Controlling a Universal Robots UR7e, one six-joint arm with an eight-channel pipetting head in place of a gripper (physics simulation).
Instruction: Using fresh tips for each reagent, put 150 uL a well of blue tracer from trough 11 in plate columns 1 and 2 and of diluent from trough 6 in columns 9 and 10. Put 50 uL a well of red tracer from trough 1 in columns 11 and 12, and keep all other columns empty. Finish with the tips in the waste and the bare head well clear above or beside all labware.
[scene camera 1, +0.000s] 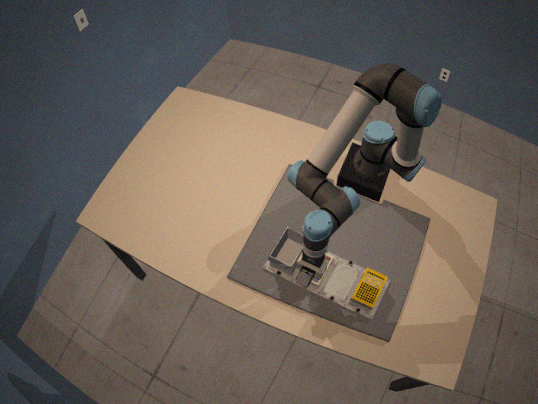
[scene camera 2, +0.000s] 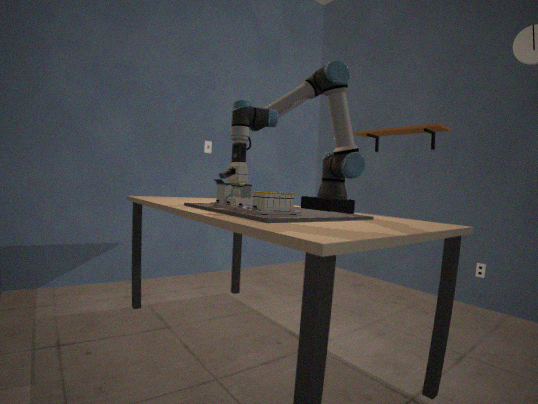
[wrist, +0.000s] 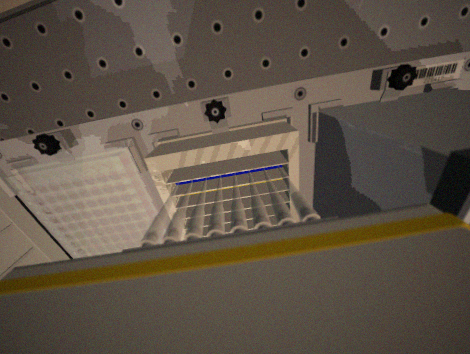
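The eight-channel head (scene camera 1: 311, 266) (scene camera 2: 239, 175) (wrist: 230, 231) is low over the trough reservoir (wrist: 225, 142) and bears a row of clear tips. The tips reach down toward the troughs; their lower ends and exact trough are hard to tell. In the wrist view a blue strip (wrist: 230, 175) and a thin yellow strip (wrist: 235, 186) show near the reservoir's far wall. The well plate (scene camera 1: 340, 281) (wrist: 90, 200) lies beside the reservoir; its wells look pale with a faint pinkish tint. The yellow-topped tip rack (scene camera 1: 370, 271) (scene camera 2: 273, 201) stands beyond the plate, with some pale positions at one end.
The grey waste bin (scene camera 1: 281, 264) (scene camera 2: 223, 191) (wrist: 330, 150) stands on the other side of the reservoir from the plate. Black knobs (wrist: 215, 111) (wrist: 46, 144) stand up along the deck edge. The labware sits on a dark mat (scene camera 1: 395, 235) on the wooden table (scene camera 1: 165, 165).
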